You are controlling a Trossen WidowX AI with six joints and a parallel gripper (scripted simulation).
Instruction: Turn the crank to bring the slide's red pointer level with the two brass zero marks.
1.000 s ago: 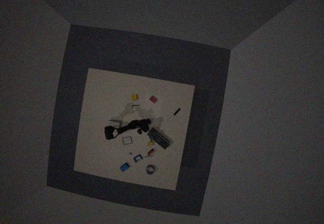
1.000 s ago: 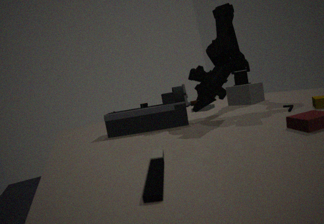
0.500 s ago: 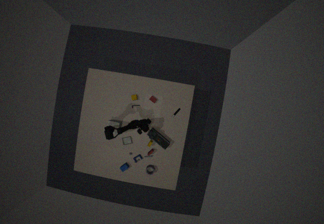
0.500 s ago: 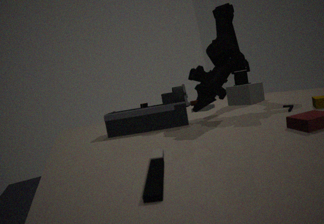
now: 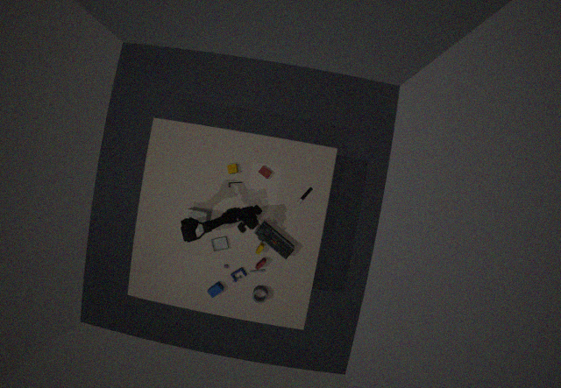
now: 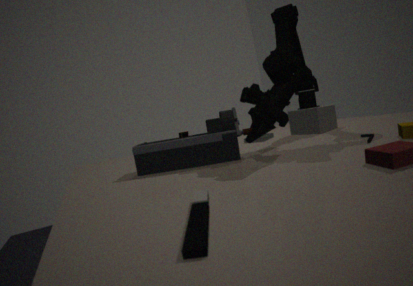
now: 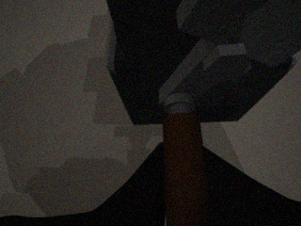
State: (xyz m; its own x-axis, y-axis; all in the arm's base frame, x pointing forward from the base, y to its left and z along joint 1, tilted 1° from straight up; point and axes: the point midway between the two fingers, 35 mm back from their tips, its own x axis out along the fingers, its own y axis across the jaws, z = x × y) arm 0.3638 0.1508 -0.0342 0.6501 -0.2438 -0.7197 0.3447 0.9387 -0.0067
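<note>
Right now the brown crank handle is 3 cm above my gripper tip, 2 cm behind it and 1 cm to the left of it. The rest, counted from my gripper tip: red pointer 14 cm ahead, 6 cm to the right, 5 cm above; then grey plate 24 cm to the right, 19 cm behind, 3 cm below; then blue piece 55 cm to the right, 11 cm behind, 2 cm below.
</note>
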